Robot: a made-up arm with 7 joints.
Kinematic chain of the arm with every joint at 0, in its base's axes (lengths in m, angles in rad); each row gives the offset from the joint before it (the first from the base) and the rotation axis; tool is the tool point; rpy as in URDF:
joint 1: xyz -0.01 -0.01 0.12 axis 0 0.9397 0.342
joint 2: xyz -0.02 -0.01 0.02 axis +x
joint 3: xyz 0 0.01 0.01 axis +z
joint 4: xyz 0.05 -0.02 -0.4 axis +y
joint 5: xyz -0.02 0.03 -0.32 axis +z
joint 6: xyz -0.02 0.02 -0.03 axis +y
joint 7: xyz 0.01 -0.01 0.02 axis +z
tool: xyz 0 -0.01 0.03 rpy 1.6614 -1.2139 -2.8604
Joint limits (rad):
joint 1: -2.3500..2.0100
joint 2: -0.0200..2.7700
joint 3: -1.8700..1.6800
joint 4: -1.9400..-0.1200
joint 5: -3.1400..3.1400
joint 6: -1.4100..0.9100
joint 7: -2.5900..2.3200
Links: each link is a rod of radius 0.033 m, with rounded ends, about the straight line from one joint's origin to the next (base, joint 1, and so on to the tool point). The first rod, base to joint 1, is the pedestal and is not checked.
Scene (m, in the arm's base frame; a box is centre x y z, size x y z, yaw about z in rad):
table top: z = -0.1
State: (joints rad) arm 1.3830 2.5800 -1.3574 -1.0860 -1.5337 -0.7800 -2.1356
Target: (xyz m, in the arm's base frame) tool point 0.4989 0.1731 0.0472
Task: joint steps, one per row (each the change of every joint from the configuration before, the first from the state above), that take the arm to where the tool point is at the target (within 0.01 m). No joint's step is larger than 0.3 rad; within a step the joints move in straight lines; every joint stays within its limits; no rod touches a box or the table.
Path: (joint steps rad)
1: -0.0416 0.0317 0.2536 -0.0852 -0.0049 -0.0329 0.0012
2: -0.0416 0.0316 0.2536 -0.0851 -0.0049 -0.0329 0.0011
3: -0.0416 0.0317 0.2536 -0.0852 -0.0050 -0.0329 0.0012
4: -0.0416 0.0317 0.2537 -0.0851 -0.0049 -0.0329 0.0011
5: -0.0416 0.0316 0.2536 -0.0852 -0.0049 -0.0329 0.0012
6: -0.0416 0.0317 0.2536 -0.0851 -0.0049 -0.0329 0.0011

